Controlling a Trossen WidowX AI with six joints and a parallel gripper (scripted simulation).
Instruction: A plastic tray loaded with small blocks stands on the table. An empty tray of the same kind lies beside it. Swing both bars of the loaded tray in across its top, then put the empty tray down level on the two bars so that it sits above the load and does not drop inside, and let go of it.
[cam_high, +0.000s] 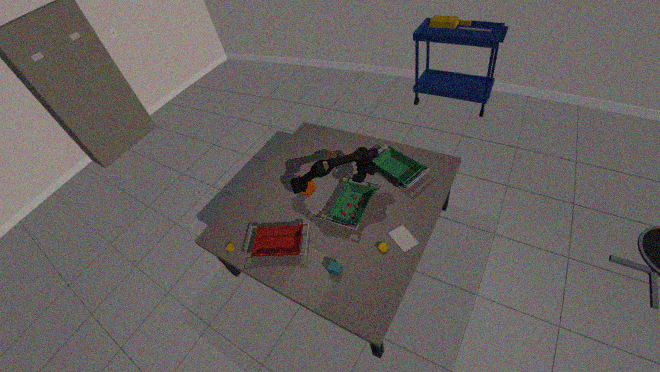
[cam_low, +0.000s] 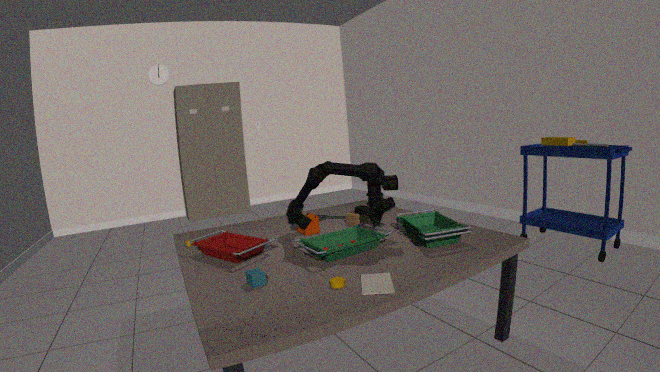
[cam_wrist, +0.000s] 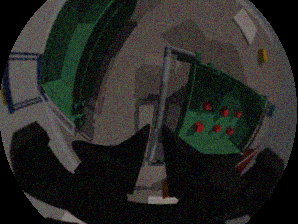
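Right now my gripper tip is 610 mm to the left of the red tray, 220 mm past it and 20 mm above it. Round my gripper tip: white card 380 mm ahead, 240 mm to the right, 70 mm below; then teal block 580 mm to the right, 150 mm ahead, 50 mm below; then tan box 320 mm behind, 90 mm to the left, 40 mm below.
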